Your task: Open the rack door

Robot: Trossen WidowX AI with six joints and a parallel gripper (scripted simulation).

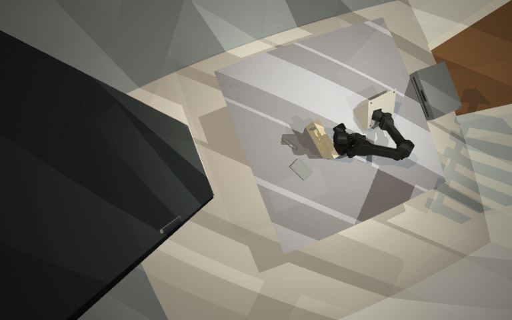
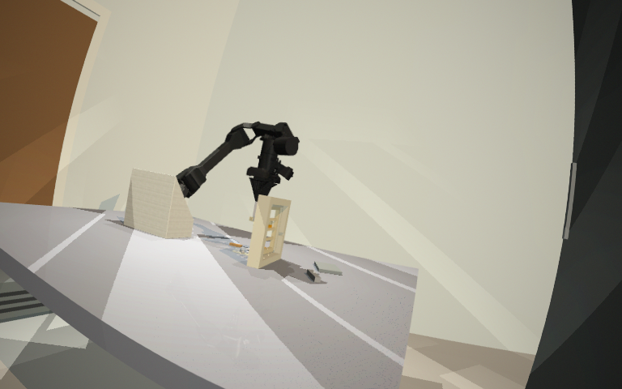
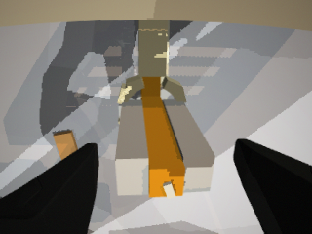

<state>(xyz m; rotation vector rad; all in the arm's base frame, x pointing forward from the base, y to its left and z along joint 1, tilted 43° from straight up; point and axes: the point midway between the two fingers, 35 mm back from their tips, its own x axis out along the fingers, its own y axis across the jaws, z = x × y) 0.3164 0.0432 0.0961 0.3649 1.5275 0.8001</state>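
Now: gripper tip 10 mm past the rack handle and 60 mm above it. The rest, counted from my gripper tip: thin flat plate 230 mm ahead, 100 mm to the left, 170 mm below; then small bar 260 mm ahead, 80 mm to the right, 170 mm below.
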